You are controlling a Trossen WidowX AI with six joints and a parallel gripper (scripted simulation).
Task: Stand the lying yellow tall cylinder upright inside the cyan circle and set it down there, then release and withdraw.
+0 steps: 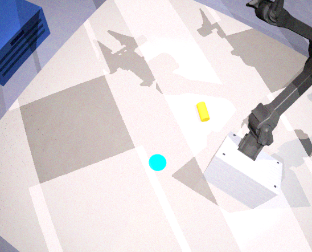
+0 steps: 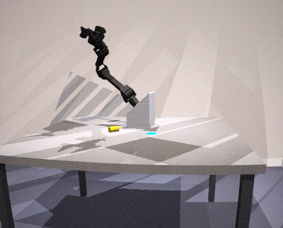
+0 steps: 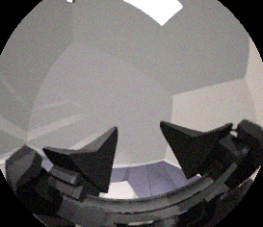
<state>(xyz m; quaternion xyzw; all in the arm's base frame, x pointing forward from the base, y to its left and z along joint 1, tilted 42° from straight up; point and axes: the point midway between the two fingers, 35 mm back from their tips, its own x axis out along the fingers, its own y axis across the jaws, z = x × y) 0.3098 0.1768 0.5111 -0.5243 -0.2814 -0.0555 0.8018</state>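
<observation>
My gripper tip is now 15 cm past the yellow tall cylinder, 12 cm to the right of it and 63 cm above it. Also, from my gripper tip: cyan circle: 13 cm behind, 37 cm to the left, 65 cm below.
</observation>
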